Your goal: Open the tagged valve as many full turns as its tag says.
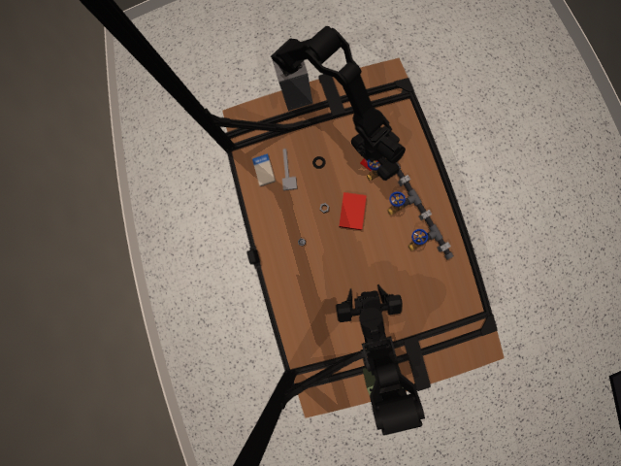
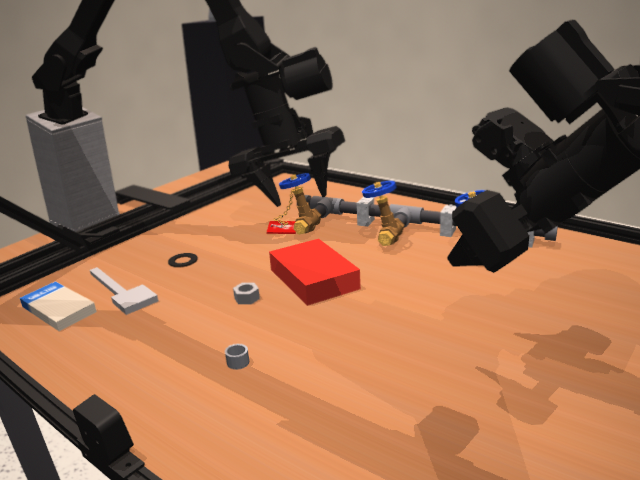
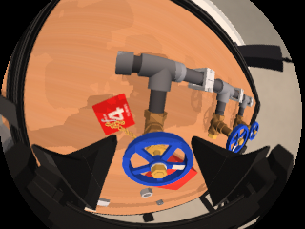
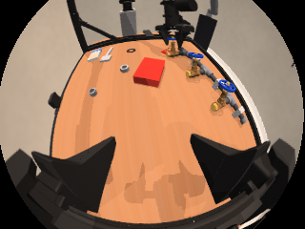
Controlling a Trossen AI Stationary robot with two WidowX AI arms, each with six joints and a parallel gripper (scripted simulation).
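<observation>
The red tag is 1 cm behind my left hand, 4 cm to the left of it and 9 cm below it. From my left hand the other things lie so: box 38 cm behind, 12 cm to the left, 8 cm below; red block 11 cm behind, 12 cm to the right, 8 cm below; grey t-shaped piece 30 cm behind, 8 cm to the left, 9 cm below.
</observation>
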